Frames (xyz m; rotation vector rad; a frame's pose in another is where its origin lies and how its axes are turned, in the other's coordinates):
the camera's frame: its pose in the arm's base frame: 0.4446 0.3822 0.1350 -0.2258 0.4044 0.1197
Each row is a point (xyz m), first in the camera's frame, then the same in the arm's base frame.
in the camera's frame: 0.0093 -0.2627 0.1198
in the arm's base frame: 0.5401 0.1574 0.2893
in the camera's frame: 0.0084 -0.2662 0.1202
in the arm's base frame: 0.5400 0.1541 0.2907
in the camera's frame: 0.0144 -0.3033 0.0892
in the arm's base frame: 0.5398 0.1111 0.2677
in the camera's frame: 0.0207 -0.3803 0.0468
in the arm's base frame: 0.5419 0.0268 0.2421
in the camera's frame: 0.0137 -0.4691 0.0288
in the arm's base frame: 0.5430 -0.0640 0.2460
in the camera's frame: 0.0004 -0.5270 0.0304
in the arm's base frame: 0.5407 -0.1206 0.2640
